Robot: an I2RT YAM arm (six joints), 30 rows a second.
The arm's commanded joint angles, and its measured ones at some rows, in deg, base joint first. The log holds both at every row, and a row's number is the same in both.
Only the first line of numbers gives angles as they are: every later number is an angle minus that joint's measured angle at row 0.
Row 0, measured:
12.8, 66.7, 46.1, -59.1, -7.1, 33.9
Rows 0 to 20, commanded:
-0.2, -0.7, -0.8, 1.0, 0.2, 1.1
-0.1, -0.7, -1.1, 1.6, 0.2, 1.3
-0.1, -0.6, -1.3, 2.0, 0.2, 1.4
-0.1, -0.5, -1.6, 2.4, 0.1, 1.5
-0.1, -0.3, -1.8, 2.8, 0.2, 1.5
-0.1, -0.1, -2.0, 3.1, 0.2, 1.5
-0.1, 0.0, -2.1, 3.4, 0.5, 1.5
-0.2, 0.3, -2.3, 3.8, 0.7, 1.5
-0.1, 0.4, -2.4, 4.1, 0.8, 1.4
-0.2, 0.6, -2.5, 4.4, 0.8, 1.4
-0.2, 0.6, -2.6, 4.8, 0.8, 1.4
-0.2, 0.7, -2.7, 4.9, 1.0, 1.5
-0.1, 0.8, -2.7, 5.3, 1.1, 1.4
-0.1, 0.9, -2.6, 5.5, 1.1, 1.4
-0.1, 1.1, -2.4, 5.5, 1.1, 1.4
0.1, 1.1, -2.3, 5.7, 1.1, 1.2
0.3, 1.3, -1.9, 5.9, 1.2, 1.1
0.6, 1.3, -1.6, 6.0, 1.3, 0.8
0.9, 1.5, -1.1, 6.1, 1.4, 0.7
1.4, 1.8, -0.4, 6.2, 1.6, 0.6
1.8, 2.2, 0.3, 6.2, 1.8, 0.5
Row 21, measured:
0.8, 1.4, -1.8, 5.8, 0.8, 0.7
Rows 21 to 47, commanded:
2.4, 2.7, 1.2, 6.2, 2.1, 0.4
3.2, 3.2, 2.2, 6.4, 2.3, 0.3
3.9, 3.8, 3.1, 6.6, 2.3, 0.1
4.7, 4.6, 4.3, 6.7, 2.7, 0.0
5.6, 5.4, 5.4, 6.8, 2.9, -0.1
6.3, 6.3, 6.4, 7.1, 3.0, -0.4
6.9, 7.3, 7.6, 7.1, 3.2, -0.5
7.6, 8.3, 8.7, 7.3, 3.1, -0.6
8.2, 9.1, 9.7, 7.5, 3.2, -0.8
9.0, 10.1, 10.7, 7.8, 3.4, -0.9
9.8, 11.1, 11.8, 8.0, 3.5, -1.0
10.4, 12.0, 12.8, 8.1, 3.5, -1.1
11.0, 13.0, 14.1, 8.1, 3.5, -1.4
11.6, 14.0, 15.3, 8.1, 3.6, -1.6
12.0, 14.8, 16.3, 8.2, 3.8, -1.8
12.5, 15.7, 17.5, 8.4, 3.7, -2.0
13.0, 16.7, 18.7, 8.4, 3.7, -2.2
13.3, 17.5, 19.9, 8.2, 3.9, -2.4
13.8, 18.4, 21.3, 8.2, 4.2, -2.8
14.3, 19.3, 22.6, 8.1, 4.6, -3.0
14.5, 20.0, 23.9, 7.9, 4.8, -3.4
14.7, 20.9, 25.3, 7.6, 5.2, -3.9
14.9, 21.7, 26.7, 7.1, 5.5, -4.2
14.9, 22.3, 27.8, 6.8, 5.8, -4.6
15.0, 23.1, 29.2, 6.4, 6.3, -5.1
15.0, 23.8, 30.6, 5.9, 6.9, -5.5
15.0, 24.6, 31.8, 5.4, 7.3, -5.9
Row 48, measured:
14.7, 23.3, 28.1, 7.4, 4.9, -4.0
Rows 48 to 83, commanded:
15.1, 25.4, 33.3, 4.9, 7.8, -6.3
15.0, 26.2, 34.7, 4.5, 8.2, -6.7
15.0, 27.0, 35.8, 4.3, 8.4, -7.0
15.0, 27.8, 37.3, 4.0, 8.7, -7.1
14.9, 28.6, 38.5, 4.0, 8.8, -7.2
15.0, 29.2, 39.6, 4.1, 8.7, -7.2
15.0, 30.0, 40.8, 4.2, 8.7, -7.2
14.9, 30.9, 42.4, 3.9, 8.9, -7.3
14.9, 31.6, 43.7, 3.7, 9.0, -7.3
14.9, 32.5, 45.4, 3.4, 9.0, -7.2
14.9, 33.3, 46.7, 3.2, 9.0, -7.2
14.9, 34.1, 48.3, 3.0, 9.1, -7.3
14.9, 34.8, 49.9, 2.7, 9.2, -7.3
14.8, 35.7, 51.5, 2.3, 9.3, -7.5
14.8, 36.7, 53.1, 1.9, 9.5, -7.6
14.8, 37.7, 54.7, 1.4, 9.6, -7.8
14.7, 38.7, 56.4, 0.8, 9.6, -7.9
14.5, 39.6, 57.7, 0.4, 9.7, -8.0
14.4, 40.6, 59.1, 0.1, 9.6, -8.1
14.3, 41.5, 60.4, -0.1, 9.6, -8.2
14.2, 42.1, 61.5, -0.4, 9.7, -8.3
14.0, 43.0, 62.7, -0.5, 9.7, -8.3
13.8, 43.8, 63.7, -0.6, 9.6, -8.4
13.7, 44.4, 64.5, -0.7, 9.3, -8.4
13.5, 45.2, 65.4, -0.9, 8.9, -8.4
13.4, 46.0, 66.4, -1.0, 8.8, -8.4
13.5, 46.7, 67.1, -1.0, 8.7, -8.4
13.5, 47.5, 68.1, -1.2, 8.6, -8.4
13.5, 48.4, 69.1, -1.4, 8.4, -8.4
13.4, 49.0, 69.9, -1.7, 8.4, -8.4
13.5, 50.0, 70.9, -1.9, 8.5, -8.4
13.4, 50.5, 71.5, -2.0, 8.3, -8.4
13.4, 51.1, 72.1, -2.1, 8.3, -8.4
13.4, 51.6, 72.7, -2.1, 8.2, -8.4
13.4, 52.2, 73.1, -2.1, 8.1, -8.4
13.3, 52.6, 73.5, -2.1, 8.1, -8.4
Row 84, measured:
13.5, 51.8, 71.0, 0.0, 8.4, -8.3
